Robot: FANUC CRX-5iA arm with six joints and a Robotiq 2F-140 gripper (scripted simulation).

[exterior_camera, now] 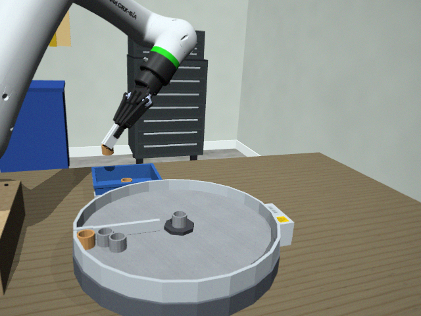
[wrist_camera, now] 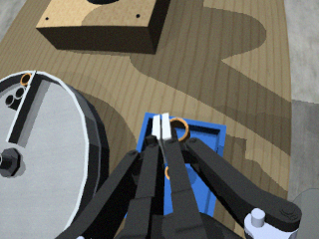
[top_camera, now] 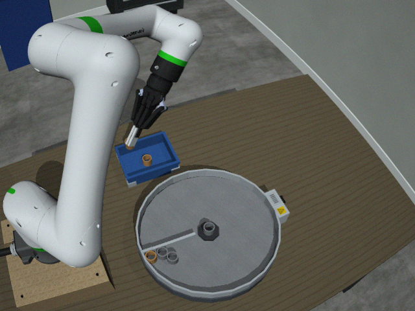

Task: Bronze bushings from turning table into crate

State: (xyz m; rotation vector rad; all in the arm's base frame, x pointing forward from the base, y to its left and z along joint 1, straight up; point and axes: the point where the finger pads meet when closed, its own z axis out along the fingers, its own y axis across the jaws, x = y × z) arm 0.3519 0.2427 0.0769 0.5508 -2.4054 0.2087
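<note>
The crate is 3 cm ahead of my hand, 1 cm to the left of it and 14 cm below it. From my hand the other things lie so: grey turning table 12 cm ahead, 33 cm to the right, 11 cm below.
</note>
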